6 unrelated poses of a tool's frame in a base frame.
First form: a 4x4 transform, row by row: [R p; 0 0 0 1], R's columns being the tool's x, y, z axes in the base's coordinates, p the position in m. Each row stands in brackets.
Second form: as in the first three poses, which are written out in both.
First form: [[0.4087 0.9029 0.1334 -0.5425], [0.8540 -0.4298 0.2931 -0.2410], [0.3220 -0.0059 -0.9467 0.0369], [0 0 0 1]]
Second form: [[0.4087 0.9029 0.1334 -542.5], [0.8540 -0.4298 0.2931 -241.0], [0.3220 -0.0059 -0.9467 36.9], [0 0 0 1]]
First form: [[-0.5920 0.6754 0.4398 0.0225], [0.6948 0.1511 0.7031 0.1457], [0.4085 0.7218 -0.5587 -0.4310], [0 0 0 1]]
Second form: [[-0.5920 0.6754 0.4398 22.5], [0.6948 0.1511 0.7031 145.7], [0.4085 0.7218 -0.5587 -431.0], [0 0 0 1]]
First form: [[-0.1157 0.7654 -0.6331 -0.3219], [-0.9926 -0.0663 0.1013 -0.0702], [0.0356 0.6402 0.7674 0.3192], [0 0 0 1]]
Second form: [[-0.1157 0.7654 -0.6331 -321.9], [-0.9926 -0.0663 0.1013 -70.2], [0.0356 0.6402 0.7674 319.2], [0 0 0 1]]
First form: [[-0.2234 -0.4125 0.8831 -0.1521], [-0.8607 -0.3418 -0.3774 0.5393], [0.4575 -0.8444 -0.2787 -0.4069], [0 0 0 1]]
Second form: [[-0.2234 -0.4125 0.8831 -152.1], [-0.8607 -0.3418 -0.3774 539.3], [0.4575 -0.8444 -0.2787 -406.9], [0 0 0 1]]
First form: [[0.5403 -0.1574 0.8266 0.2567], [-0.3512 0.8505 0.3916 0.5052], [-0.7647 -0.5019 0.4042 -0.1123], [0 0 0 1]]
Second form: [[0.5403 -0.1574 0.8266 256.7], [-0.3512 0.8505 0.3916 505.2], [-0.7647 -0.5019 0.4042 -112.3], [0 0 0 1]]
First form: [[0.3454 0.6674 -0.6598 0.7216], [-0.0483 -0.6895 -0.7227 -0.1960], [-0.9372 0.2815 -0.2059 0.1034], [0 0 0 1]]
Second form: [[0.3454 0.6674 -0.6598 721.6], [-0.0483 -0.6895 -0.7227 -196.0], [-0.9372 0.2815 -0.2059 103.4], [0 0 0 1]]
